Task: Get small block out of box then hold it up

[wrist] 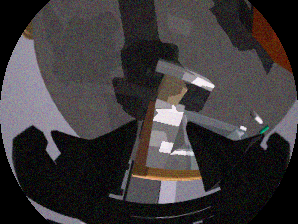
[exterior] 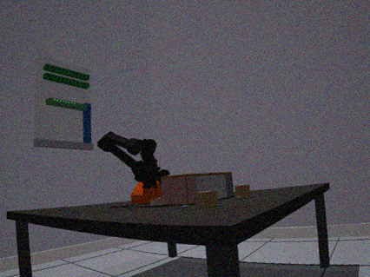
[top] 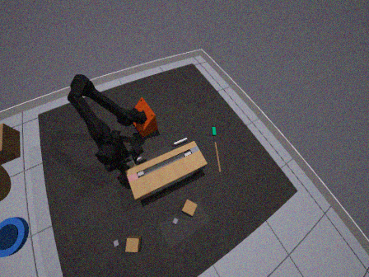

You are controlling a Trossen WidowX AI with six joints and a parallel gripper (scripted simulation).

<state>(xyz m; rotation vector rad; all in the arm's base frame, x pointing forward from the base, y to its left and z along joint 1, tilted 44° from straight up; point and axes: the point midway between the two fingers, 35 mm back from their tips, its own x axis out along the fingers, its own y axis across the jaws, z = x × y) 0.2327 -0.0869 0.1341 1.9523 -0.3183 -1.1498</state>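
My gripper tip is now 60 mm above the small tan block, 20 mm past it and 10 mm to the right of it. Round my gripper tip: tan box: 180 mm to the left, 60 mm ahead, 10 mm below; thin wooden stick: 490 mm to the left, 140 mm ahead, 70 mm below.
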